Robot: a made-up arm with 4 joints.
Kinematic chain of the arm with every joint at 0, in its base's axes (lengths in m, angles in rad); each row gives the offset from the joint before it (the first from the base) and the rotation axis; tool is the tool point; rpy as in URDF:
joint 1: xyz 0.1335 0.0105 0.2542 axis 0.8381 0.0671 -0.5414
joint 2: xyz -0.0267 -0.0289 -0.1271 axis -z
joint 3: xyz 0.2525 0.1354 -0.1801 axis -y
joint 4: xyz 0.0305 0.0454 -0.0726 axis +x
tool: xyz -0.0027 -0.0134 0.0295 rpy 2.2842 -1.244 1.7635
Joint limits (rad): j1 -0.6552..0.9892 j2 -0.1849..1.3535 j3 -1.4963..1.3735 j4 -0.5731..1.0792
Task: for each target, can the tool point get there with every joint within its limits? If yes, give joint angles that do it. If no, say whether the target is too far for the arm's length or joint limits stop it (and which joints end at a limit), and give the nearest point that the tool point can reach.
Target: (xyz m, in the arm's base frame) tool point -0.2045 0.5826 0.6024
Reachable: no: too far | nearest point 0.3662 0.2832 0.0925 | short by 0.822 m
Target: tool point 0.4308 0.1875 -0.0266
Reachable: yes | joints 0.8547 0.2610 -0.6695 -0.0229
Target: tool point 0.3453 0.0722 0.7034
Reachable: no: joint limits stop it (at a limit: joint 1, joint 2, joint 3, joint 4) | nearest point 0.4764 0.2326 0.1400 | short by 0.600 m
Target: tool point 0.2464 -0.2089 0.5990
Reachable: no: joint limits stop it (at a limit: joint 1, joint 2, joint 3) | nearest point 0.4484 -0.3182 0.1551 | short by 0.500 m
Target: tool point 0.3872 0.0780 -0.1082
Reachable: yes | joints -0.0232 0.2297 -0.5746 0.2123
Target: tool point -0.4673 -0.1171 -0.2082
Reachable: no: too far | nearest point 0.1895 -0.0340 -0.2115 | short by 0.662 m
